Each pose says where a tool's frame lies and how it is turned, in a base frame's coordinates. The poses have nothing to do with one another.
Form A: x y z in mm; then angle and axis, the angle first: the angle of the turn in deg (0 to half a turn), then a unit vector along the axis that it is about.
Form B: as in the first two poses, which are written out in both.
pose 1, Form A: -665.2 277.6 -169.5 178.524 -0.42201 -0.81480 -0.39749
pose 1, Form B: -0.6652 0.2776 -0.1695 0.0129 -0.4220 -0.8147 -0.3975
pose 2, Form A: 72.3 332.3 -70.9 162.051 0.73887 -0.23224 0.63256
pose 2, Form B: 0.0723 0.3323 -0.0709 0.1560 0.7298 -0.2294 0.6248
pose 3, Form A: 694.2 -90.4 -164.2 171.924 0.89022 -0.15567 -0.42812
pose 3, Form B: 0.6942 -0.0904 -0.1642 0.0704 0.8880 -0.1553 -0.4271
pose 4, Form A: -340.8 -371.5 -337.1 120.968 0.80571 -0.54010 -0.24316
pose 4, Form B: -0.3408 -0.3715 -0.3371 0.4927 0.7011 -0.4700 -0.2116
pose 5, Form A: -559.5 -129.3 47.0 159.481 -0.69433 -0.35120 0.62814
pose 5, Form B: -0.5595 -0.1293 0.0470 0.1781 -0.6832 -0.3456 0.6181
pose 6, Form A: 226.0 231.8 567.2 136.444 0.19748 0.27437 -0.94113
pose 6, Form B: 0.2260 0.2318 0.5672 0.3710 0.1834 0.2548 -0.8740
